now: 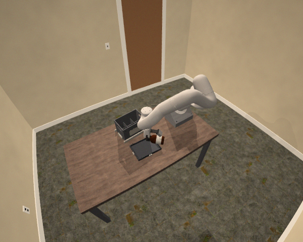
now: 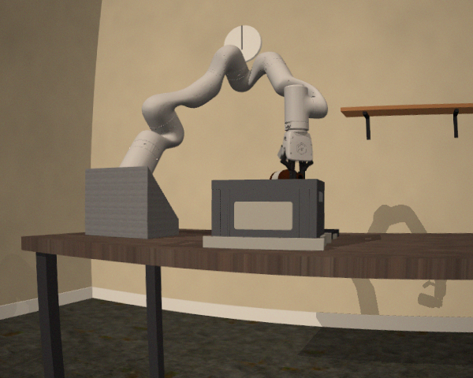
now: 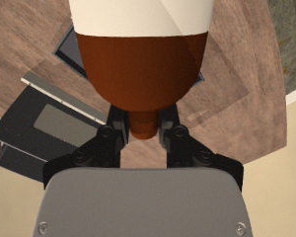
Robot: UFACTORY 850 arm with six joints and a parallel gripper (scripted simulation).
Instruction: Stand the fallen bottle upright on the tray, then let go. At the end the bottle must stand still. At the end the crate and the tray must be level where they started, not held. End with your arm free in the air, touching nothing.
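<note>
The brown bottle lies 40 mm behind my hand, 40 mm to the left of it and 10 mm below it. Round my hand: grey crate (20 mm behind, 330 mm to the right, 120 mm below); dark tray (10 mm ahead, 50 mm to the right, 190 mm below).
</note>
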